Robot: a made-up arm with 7 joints.
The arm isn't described. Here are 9 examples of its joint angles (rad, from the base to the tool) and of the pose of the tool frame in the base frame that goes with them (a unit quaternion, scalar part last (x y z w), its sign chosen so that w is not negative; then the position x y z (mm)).
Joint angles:
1: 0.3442 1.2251 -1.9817 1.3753 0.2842 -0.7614 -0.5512
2: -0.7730 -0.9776 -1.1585 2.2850 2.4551 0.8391 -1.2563
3: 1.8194 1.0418 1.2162 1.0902 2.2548 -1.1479 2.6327
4: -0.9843 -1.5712 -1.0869 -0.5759 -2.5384 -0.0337 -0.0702
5: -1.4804 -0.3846 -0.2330 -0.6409 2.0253 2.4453 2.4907
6: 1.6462 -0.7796 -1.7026 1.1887 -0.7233 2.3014 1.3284
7: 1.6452 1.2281 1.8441 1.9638 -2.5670 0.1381 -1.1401
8: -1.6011 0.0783 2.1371 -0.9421 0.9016 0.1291 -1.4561
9: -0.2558 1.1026 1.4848 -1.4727 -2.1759 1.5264 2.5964
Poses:
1: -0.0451 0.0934 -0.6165 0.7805 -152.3 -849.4 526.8
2: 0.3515 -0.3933 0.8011 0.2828 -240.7 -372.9 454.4
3: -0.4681 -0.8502 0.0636 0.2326 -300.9 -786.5 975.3
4: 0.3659 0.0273 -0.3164 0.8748 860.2 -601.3 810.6
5: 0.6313 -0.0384 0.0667 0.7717 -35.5 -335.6 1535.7
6: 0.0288 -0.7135 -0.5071 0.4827 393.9 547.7 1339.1
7: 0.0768 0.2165 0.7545 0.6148 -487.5 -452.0 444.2
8: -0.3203 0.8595 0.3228 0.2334 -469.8 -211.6 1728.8
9: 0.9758 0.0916 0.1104 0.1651 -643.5 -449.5 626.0
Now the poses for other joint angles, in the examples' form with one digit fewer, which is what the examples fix.
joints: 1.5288 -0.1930 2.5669 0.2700 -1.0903 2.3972 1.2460
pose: 0.452 0.721 0.273 0.449 243 157 1584
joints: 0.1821 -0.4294 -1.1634 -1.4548 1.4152 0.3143 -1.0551
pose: 0.030 0.987 -0.064 0.144 3 449 1479
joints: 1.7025 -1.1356 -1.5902 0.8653 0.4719 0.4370 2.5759
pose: -0.177 0.395 -0.816 0.383 588 801 1224
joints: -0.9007 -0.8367 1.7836 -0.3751 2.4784 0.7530 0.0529
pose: 0.858 -0.017 0.116 0.499 321 -713 1609
